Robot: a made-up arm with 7 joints.
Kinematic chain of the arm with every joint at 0, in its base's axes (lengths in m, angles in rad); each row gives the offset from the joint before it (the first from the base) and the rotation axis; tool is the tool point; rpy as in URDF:
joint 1: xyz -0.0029 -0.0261 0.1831 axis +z
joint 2: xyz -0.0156 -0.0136 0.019 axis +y
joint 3: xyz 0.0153 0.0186 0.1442 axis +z
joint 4: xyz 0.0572 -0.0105 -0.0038 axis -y
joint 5: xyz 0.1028 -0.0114 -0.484 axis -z
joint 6: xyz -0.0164 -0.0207 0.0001 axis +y
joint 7: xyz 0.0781 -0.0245 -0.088 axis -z
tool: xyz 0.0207 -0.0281 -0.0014 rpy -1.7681 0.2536 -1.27
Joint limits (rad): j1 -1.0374..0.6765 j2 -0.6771..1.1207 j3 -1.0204..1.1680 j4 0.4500..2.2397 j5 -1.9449..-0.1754 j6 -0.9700..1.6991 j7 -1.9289..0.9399
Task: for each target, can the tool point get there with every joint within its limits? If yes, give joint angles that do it. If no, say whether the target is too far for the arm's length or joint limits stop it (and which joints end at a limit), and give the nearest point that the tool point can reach.
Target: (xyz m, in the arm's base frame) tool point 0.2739 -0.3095 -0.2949
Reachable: yes | joints 0.3077 0.8499 -0.4485 0.7681 -1.5820 1.4474 -0.5781
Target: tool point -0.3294 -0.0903 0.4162
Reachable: no: joint limits stop it (at a limit: joint 1, joint 2, joint 3, joint 5, joint 6) | nearest point -0.4239 -0.2484 0.5949 | short by 0.257 m
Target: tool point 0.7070 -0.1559 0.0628
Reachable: yes | joints -0.0471 0.5461 -0.0570 1.5339 -0.6127 0.7086 -0.6128
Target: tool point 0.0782 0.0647 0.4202
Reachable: no: joint limits stop it (at a limit: joint 1, joint 2, joint 5, joint 6) | nearest point 0.2731 0.2440 0.5196 | short by 0.283 m
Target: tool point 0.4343 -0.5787 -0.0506
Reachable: yes | joints -0.4952 0.9722 -0.3020 1.8598 -0.6641 1.1896 -0.6114
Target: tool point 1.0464 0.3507 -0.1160
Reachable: no: too far | nearest point 0.7120 0.2306 -0.0012 | short by 0.373 m
